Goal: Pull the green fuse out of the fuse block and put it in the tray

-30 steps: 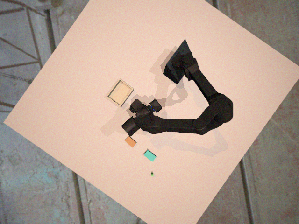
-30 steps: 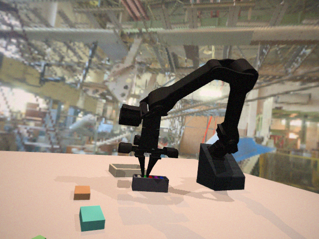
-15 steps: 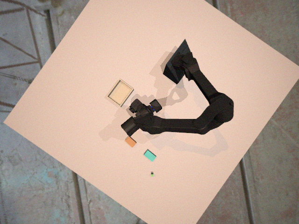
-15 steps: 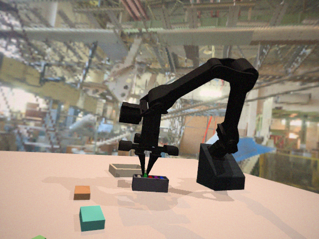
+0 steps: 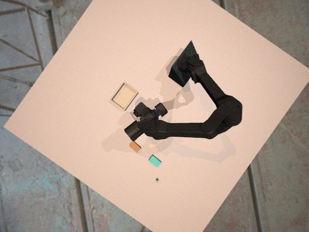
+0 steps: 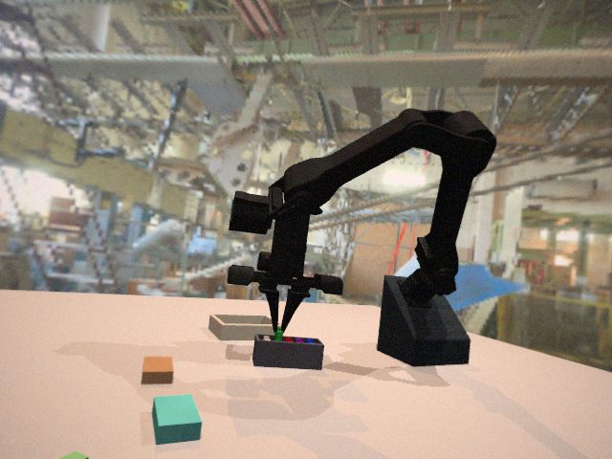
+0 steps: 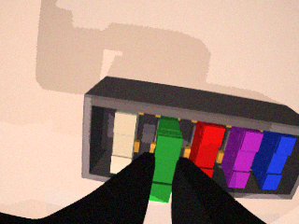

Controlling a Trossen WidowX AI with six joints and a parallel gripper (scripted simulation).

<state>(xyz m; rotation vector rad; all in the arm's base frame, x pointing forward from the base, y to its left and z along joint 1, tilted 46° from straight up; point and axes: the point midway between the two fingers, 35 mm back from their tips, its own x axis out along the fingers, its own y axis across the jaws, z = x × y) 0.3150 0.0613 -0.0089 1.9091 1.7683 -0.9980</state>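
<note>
The beige tray lies 19 cm to the right of my gripper tip, 5 cm below it and 1 cm behind it. Round my gripper tip: green fuse (1 cm below).
</note>
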